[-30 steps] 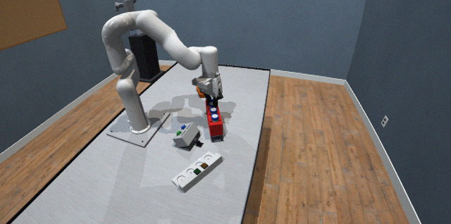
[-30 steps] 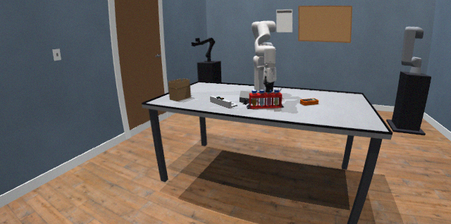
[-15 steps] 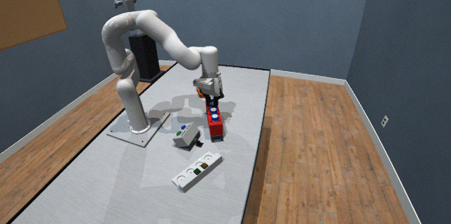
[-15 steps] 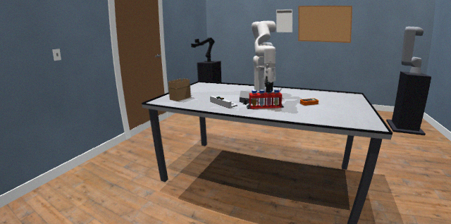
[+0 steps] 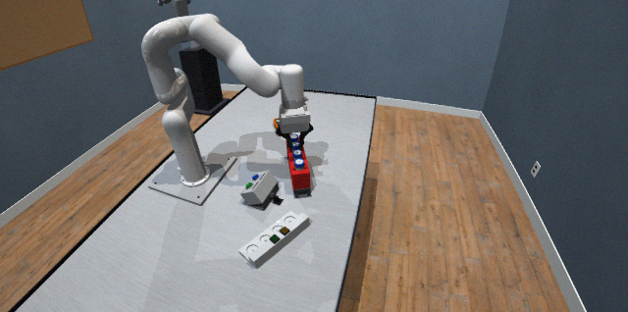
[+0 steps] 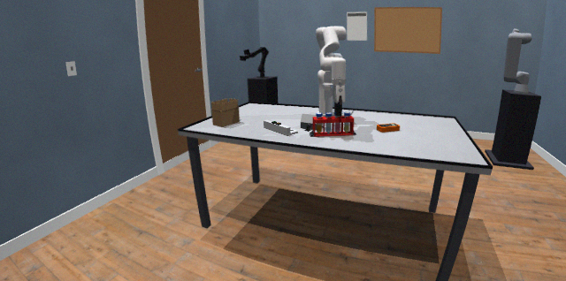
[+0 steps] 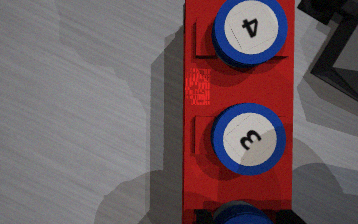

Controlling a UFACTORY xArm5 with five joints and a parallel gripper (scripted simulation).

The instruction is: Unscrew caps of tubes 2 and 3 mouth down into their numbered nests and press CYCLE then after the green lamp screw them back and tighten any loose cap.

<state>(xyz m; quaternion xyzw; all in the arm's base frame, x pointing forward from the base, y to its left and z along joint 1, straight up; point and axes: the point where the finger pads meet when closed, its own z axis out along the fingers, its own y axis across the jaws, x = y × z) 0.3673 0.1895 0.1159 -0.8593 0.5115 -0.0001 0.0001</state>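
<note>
My hand is 10 mm above the blue-rimmed cap. Round my hand: grey key housing 80 mm behind, 180 mm to the right, 80 mm below; blue key 90 mm behind, 160 mm to the right, 60 mm below; green key 100 mm behind, 200 mm to the right, 60 mm below.
</note>
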